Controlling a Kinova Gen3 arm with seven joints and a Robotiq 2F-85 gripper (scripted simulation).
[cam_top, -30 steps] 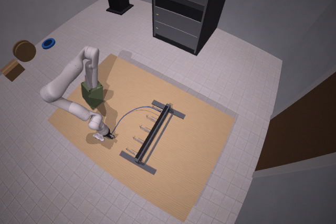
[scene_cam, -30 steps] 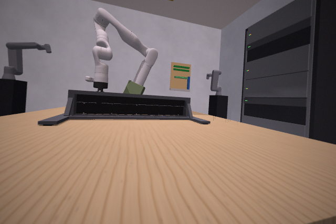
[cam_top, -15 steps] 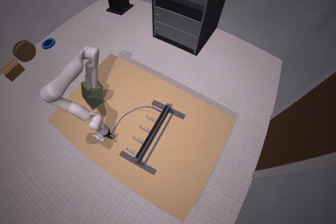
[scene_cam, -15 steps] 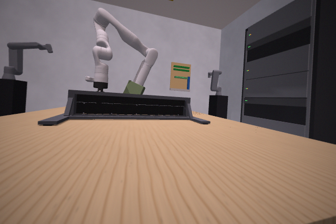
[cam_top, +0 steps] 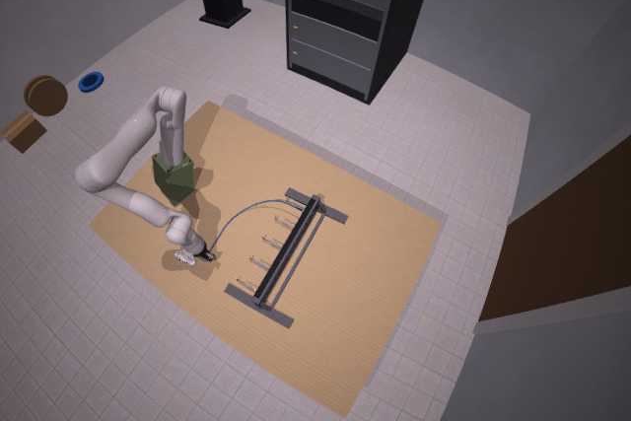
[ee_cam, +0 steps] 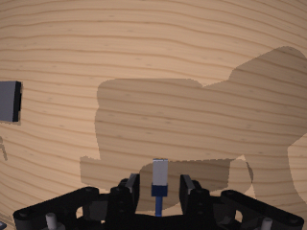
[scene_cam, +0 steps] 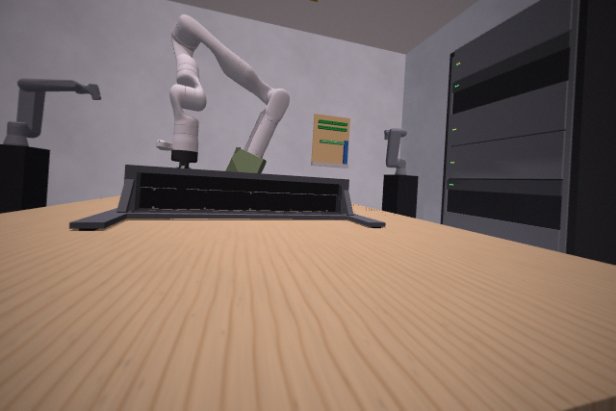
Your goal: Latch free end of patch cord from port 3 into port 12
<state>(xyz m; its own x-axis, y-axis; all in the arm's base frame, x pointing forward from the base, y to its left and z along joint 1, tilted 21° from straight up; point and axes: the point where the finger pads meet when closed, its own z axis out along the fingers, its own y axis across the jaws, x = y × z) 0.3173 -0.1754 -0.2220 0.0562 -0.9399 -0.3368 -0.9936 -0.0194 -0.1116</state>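
Right now the plug is 1 cm to the right of my hand and 1 cm below it.
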